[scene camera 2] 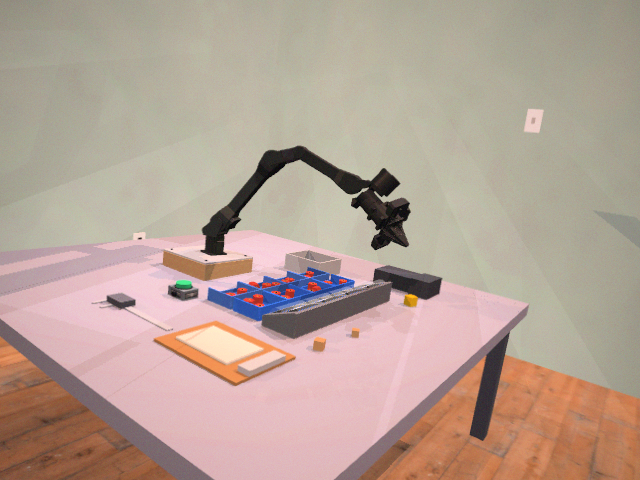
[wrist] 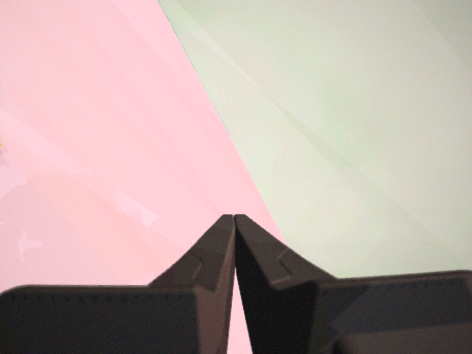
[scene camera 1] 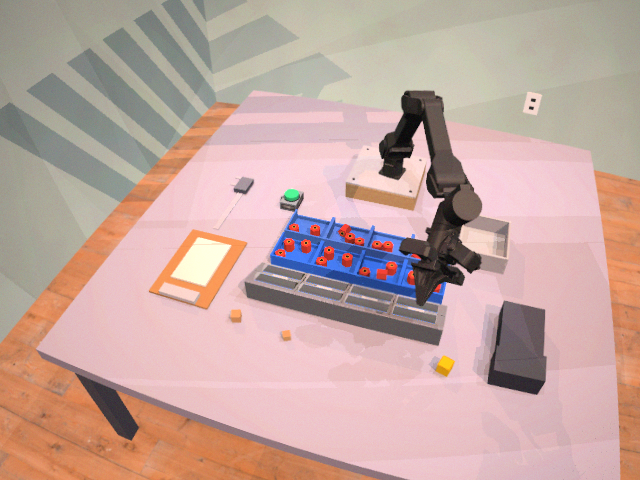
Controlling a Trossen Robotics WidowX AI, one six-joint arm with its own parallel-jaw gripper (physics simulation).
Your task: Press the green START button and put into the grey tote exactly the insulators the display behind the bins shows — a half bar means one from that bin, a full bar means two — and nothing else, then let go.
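My gripper [scene camera 1: 421, 301] [scene camera 2: 407, 244] [wrist: 233, 225] is shut and empty, pointing down at a slant, high above the table. In scene camera 1 it overlaps the right end of the blue bins [scene camera 1: 305, 265] [scene camera 2: 248, 311], which stand in two rows and hold red insulators [scene camera 1: 347, 259] [scene camera 2: 257, 299]. The green START button [scene camera 1: 292, 195] [scene camera 2: 183, 284] sits on a small dark box left of the arm's base. The grey tote [scene camera 1: 508, 248] [scene camera 2: 297, 262] stands right of the bins; its visible inside shows no insulator. The long dark display [scene camera 1: 341, 313] [scene camera 2: 341, 314] has four windows; their bars are not readable.
A black box [scene camera 1: 519, 346] [scene camera 2: 408, 281] and a yellow cube [scene camera 1: 445, 365] [scene camera 2: 410, 300] lie beyond the display's right end. Two orange cubes [scene camera 1: 235, 315] [scene camera 2: 319, 344] lie near its left part. An orange clipboard [scene camera 1: 230, 259] [scene camera 2: 206, 361] and a dark adapter [scene camera 1: 244, 184] [scene camera 2: 120, 300] lie farther left.
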